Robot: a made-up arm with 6 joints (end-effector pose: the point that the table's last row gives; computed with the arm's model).
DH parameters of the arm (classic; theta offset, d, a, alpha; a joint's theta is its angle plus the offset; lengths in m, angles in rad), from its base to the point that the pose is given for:
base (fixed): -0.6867 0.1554 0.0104 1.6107
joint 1: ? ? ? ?
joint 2: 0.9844 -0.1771 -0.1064 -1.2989
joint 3: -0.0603 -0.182 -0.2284 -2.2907
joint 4: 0 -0.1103 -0.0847 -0.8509
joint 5: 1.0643 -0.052 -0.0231 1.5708
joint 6: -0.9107 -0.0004 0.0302 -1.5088
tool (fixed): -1.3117 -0.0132 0 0
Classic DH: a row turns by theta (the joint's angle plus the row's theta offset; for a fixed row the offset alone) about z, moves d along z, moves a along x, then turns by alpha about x.
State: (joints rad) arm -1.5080 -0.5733 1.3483 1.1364 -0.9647 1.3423
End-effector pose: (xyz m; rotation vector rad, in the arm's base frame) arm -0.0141 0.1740 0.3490 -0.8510 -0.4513 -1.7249
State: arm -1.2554 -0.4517 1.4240 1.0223 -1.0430 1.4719
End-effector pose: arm -0.0158 0.1936 0.3014 -0.9863 -0.7691 -1.9096
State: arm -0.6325 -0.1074 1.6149 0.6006 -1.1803 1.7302
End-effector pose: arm 0.0325 0.1791 0.1920 1.4655 1.3201 2.4211
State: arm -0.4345 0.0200 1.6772 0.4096 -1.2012 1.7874
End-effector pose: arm 0.0592 0.1508 0.1696 1.3720 1.1112 2.1938
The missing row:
joint 1: 0.9323 -0.035 -0.1393 2.608
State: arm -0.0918 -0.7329 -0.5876 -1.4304 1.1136 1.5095
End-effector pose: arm -0.4797 0.3280 -0.0098 0.6539 0.1950 -0.6137
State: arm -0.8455 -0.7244 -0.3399 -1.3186 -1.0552 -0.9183
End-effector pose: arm -0.4251 0.3808 0.4352 0.3742 -2.4889 0.7282
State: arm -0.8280 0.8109 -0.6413 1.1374 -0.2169 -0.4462
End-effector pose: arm -0.1620 0.0340 0.5223 -0.2548 1.0782 -0.2902
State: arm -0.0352 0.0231 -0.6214 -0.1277 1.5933 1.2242
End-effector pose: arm -0.4828 0.3235 0.1859 0.4418 0.1884 0.8046
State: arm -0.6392 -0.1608 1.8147 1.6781 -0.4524 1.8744
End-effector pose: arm -0.0368 0.1099 0.1935 -0.7990 -0.9424 -1.0614
